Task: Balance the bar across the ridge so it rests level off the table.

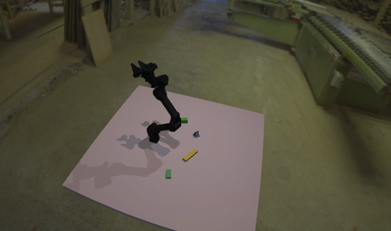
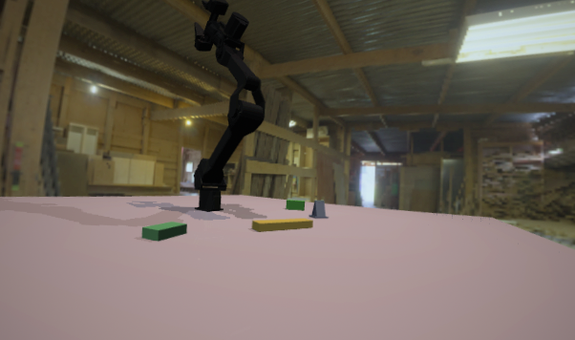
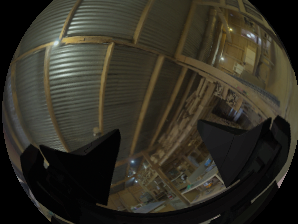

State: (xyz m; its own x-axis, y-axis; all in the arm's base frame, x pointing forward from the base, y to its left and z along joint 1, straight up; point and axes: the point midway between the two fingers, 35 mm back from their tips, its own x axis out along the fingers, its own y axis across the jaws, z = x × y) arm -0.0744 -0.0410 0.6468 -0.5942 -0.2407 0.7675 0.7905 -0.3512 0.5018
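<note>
The yellow bar lies 40 cm ahead of my gripper tip, 1 cm to the right of it and 67 cm below it. The rest, counted from my gripper tip: green block (31 cm ahead, 22 cm to the right, 67 cm below).
</note>
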